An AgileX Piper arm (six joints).
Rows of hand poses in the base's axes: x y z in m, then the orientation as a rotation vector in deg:
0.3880, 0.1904, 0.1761, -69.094, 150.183, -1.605
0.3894, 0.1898, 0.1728, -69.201, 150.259, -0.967
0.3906, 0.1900, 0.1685, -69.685, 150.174, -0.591
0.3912, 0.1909, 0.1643, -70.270, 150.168, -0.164
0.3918, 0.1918, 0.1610, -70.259, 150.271, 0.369
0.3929, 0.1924, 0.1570, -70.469, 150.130, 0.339
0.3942, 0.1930, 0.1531, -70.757, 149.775, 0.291
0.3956, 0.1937, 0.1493, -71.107, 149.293, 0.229
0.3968, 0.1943, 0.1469, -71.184, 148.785, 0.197
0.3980, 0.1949, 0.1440, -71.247, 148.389, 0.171
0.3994, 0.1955, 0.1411, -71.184, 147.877, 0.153
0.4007, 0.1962, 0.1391, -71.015, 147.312, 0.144
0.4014, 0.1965, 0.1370, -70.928, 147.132, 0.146
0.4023, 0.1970, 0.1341, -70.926, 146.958, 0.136
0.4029, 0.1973, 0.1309, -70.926, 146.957, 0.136
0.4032, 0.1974, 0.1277, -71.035, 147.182, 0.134
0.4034, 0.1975, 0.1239, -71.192, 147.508, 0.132
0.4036, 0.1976, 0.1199, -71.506, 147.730, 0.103
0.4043, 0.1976, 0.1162, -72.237, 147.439, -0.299
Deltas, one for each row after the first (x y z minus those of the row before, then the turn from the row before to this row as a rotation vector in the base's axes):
0.0014, -0.0006, -0.0033, 0.345, 0.279, 0.100
0.0012, 0.0002, -0.0043, 0.143, 0.205, 0.356
0.0006, 0.0009, -0.0042, 0.121, 0.323, 0.399
0.0006, 0.0009, -0.0033, 0.295, 0.236, 0.009
0.0011, 0.0006, -0.0040, -0.021, -0.053, 0.167
0.0013, 0.0006, -0.0039, 0.024, -0.209, 0.276
0.0014, 0.0007, -0.0038, 0.044, -0.296, 0.350
0.0012, 0.0006, -0.0024, 0.141, -0.404, 0.193
0.0012, 0.0006, -0.0029, 0.108, -0.314, 0.153
0.0014, 0.0006, -0.0029, 0.187, -0.453, 0.111
0.0013, 0.0007, -0.0020, 0.239, -0.531, 0.062
0.0007, 0.0003, -0.0021, 0.088, -0.179, 0.000
0.0009, 0.0005, -0.0029, 0.056, -0.148, 0.050
0.0006, 0.0003, -0.0032, 0.000, -0.001, 0.000
0.0003, 0.0001, -0.0032, -0.110, 0.224, 0.000
0.0002, 0.0001, -0.0038, -0.159, 0.325, 0.000
0.0002, 0.0001, -0.0040, -0.181, 0.286, 0.125
0.0007, 0.0000, -0.0037, -0.341, -0.100, 0.499

